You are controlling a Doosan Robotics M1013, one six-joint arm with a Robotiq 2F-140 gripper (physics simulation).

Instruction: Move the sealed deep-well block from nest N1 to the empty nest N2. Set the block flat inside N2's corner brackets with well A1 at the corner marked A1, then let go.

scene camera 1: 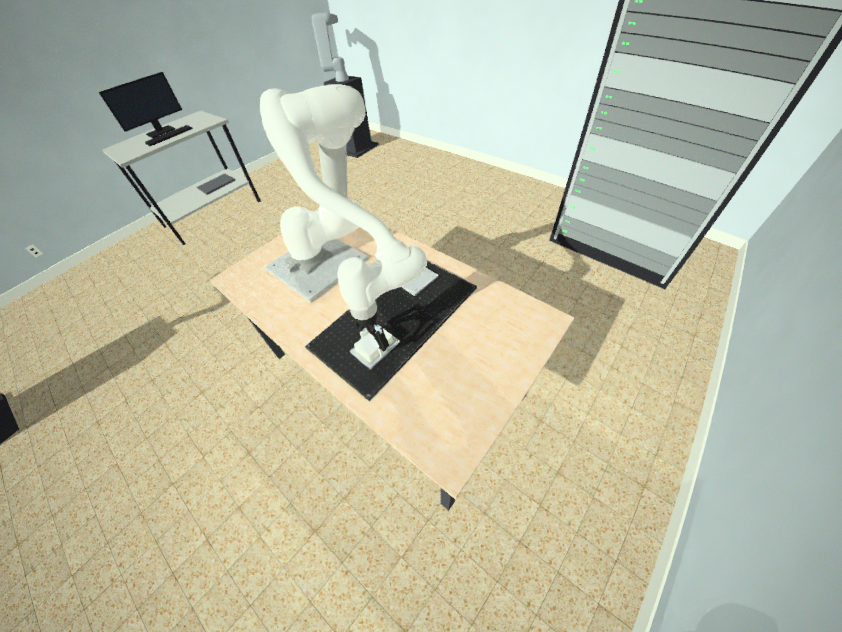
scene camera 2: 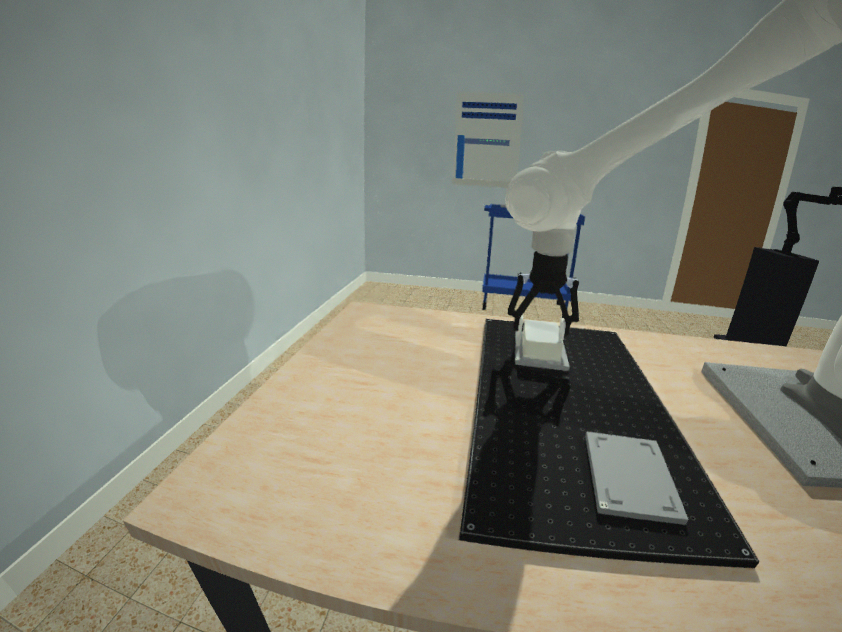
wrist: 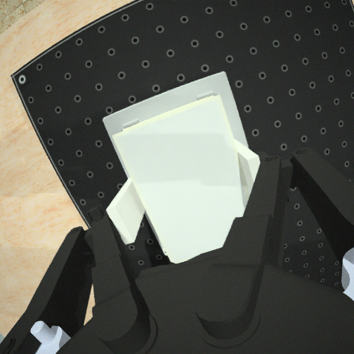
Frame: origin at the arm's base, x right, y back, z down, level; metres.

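Where they show: gripper, fingertip midpoint: (scene camera 1: 374, 347); arm's base at its link origin: (scene camera 1: 309, 258) (scene camera 2: 841, 412).
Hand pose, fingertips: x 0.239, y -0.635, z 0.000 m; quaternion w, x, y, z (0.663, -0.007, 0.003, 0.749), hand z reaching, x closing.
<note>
Each offset is from my fingertips to the top centre of the thing. Level surfaces: height alone.
The sealed deep-well block @[dy +0.003, dx -0.005, dz -0.043 m] (scene camera 1: 367, 346) (scene camera 2: 542, 343) (wrist: 182, 175), pale with a flat top, sits in nest N1 @[dy +0.004, dx -0.005, dz -0.003 m] (scene camera 2: 544, 366) (wrist: 165, 104), a light grey plate. My gripper (scene camera 2: 542, 330) (wrist: 185, 172) points down over it. Its two white pads meet the block's long sides, so it is shut on the block. The block's near end is hidden behind the gripper body in the wrist view. Nest N2 @[dy +0.072, dx -0.403, dz -0.003 m] (scene camera 1: 420, 281) (scene camera 2: 635, 476) is a bare grey plate with corner brackets. A small mark shows at its front left corner in scene camera 2; its lettering is too small to read.
Both nests stand on a black perforated board @[dz +0.012 m] (scene camera 1: 340, 346) (scene camera 2: 537, 476) (wrist: 160, 55) on the wooden table @[dz +0.025 m] (scene camera 1: 489, 340) (scene camera 2: 340, 435). The arm's grey base plate (scene camera 1: 311, 289) (scene camera 2: 768, 421) stands beside the board. A server rack (scene camera 1: 605, 263) stands on the floor beyond the table.
</note>
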